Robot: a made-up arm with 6 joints.
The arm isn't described. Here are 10 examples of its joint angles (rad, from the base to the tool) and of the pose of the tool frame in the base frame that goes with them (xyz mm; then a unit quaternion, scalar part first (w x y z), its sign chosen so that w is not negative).
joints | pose
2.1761 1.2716 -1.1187 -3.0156 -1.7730 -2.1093 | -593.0 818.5 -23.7 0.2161 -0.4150 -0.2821 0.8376
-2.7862 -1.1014 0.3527 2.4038 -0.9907 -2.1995 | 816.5 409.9 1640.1 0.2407 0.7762 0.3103 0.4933
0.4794 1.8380 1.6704 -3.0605 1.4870 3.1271 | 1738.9 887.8 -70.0 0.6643 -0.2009 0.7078 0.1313
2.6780 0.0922 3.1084 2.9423 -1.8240 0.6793 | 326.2 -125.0 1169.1 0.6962 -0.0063 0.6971 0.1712
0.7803 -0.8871 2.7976 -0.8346 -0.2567 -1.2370 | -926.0 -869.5 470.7 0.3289 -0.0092 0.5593 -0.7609
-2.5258 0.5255 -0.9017 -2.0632 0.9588 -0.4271 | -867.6 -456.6 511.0 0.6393 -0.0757 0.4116 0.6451
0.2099 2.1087 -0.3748 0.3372 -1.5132 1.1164 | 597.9 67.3 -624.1 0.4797 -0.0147 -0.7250 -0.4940
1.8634 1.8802 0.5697 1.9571 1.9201 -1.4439 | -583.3 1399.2 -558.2 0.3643 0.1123 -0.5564 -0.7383
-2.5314 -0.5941 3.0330 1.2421 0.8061 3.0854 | 882.8 468.9 681.0 0.6667 -0.6765 0.2972 0.0982
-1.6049 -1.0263 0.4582 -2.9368 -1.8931 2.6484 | 67.1 959.8 1556.2 0.1259 -0.7725 -0.5719 0.2456
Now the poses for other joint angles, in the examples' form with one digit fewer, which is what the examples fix.
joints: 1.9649 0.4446 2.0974 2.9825 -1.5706 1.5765
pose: -89 288 1971 0.633 -0.601 0.368 -0.320
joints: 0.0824 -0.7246 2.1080 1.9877 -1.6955 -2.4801
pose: -1167 -258 1131 0.360 -0.637 0.679 -0.054
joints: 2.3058 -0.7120 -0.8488 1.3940 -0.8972 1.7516
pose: -122 339 1187 0.139 0.752 0.644 -0.028
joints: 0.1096 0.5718 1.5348 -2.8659 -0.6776 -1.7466
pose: 1051 146 2079 0.456 -0.508 -0.571 -0.456
